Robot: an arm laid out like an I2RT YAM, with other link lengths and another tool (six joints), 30 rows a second.
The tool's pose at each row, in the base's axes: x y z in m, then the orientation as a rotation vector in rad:
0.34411 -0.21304 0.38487 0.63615 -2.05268 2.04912
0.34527 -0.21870 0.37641 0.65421 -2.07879 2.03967
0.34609 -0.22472 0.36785 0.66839 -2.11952 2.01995
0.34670 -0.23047 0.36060 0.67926 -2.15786 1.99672
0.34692 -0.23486 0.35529 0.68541 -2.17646 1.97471
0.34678 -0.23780 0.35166 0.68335 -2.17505 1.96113
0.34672 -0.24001 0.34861 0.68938 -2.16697 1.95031
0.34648 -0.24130 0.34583 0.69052 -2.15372 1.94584
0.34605 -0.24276 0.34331 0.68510 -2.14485 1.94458
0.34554 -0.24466 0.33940 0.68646 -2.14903 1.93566
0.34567 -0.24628 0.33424 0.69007 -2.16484 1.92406
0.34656 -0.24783 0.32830 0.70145 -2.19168 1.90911
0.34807 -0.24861 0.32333 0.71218 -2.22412 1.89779
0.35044 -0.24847 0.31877 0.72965 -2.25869 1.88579
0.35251 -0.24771 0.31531 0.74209 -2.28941 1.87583
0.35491 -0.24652 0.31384 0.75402 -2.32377 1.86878
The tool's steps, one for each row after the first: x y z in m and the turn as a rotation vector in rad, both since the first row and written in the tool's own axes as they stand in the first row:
-0.00353 0.00743 0.00611 -0.01216 -0.02127 0.00498
-0.00673 0.01510 0.01251 -0.03520 -0.04476 0.01509
-0.00925 0.02166 0.01857 -0.05958 -0.06433 0.02349
-0.01086 0.02657 0.02313 -0.07767 -0.07147 0.02224
-0.01172 0.03004 0.02615 -0.08572 -0.06574 0.01543
-0.01253 0.03292 0.02843 -0.08929 -0.06221 0.00337
-0.01324 0.03559 0.02977 -0.08800 -0.05480 -0.00731
-0.01363 0.03812 0.03123 -0.08674 -0.04656 -0.01171
-0.01445 0.04196 0.03317 -0.09329 -0.04711 -0.01388
-0.01641 0.04666 0.03499 -0.10463 -0.05440 -0.01083
-0.01938 0.05176 0.03691 -0.12024 -0.07137 -0.00481
-0.02264 0.05569 0.03813 -0.13504 -0.09196 0.00687
-0.02666 0.05886 0.03859 -0.14977 -0.11771 0.01780
-0.03007 0.06113 0.03835 -0.16249 -0.13900 0.02900
-0.03304 0.06143 0.03765 -0.17415 -0.16269 0.04422

